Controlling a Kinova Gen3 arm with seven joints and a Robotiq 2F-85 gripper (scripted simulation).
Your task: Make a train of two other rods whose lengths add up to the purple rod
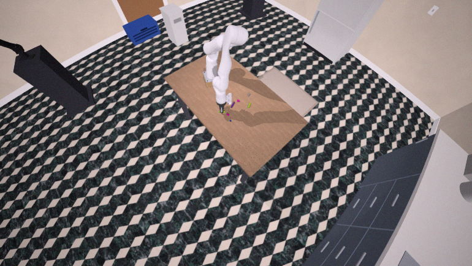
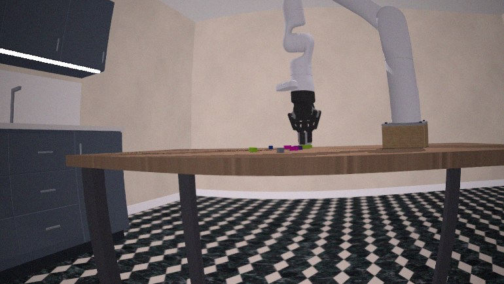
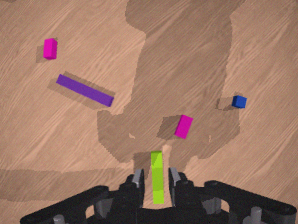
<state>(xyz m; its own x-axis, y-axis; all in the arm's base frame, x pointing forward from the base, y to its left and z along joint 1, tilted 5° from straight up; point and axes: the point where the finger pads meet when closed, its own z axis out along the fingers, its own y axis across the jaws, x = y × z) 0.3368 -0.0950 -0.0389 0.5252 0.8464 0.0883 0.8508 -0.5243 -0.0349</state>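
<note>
The blue rod lies 110 mm ahead of my hand, 10 mm to the left of it and 20 mm below it. From my hand the other things lie so: purple rod (10 mm behind, 110 mm to the left, 20 mm below); then grey rod (30 mm behind, 290 mm to the left, 20 mm below).
</note>
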